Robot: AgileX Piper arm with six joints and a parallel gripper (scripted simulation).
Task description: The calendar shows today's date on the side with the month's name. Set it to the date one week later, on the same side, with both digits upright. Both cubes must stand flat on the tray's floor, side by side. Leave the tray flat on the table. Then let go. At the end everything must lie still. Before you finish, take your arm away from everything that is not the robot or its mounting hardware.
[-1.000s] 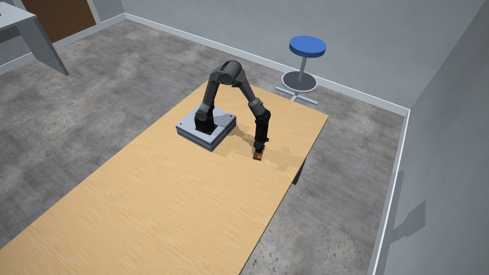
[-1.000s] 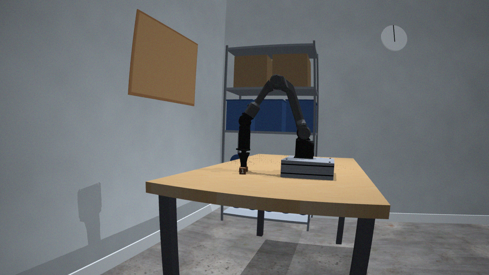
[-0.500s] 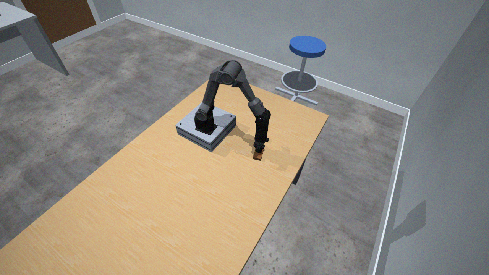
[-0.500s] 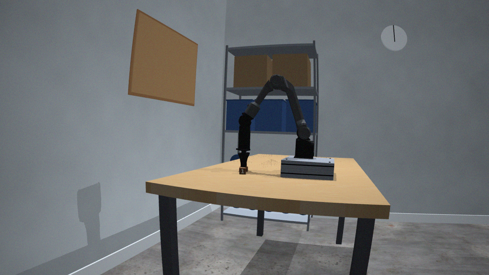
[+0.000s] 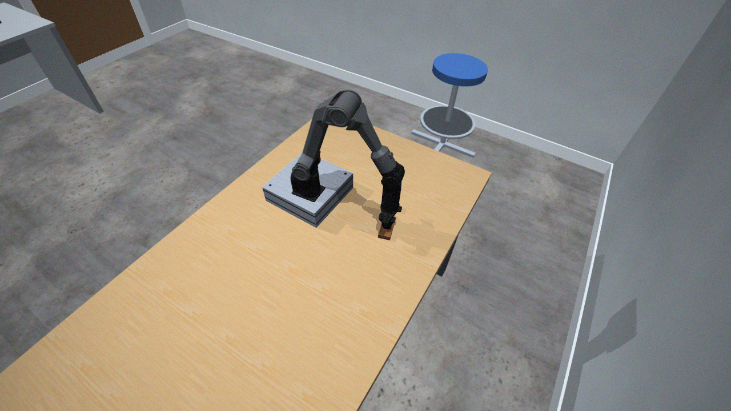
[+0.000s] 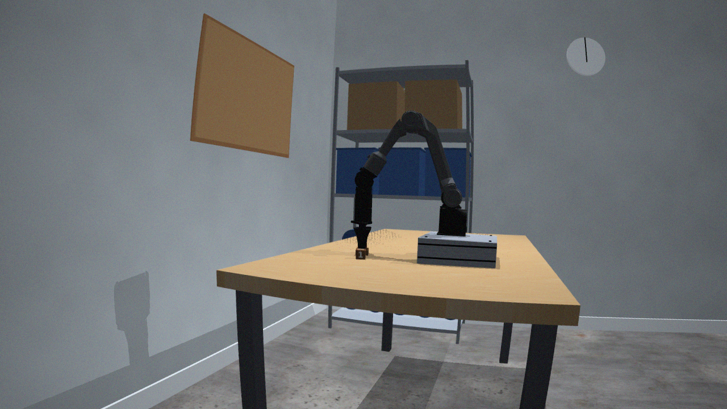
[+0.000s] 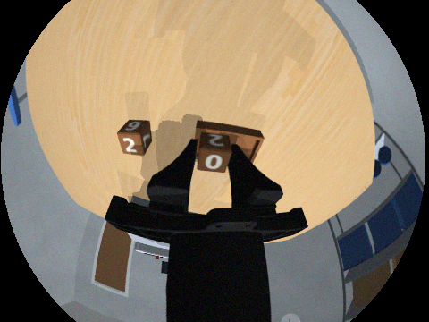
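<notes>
Now: the brown digit cube right at my hand. The rest, counted from my hand: brown tray 2 cm to the right, 2 cm below.
</notes>
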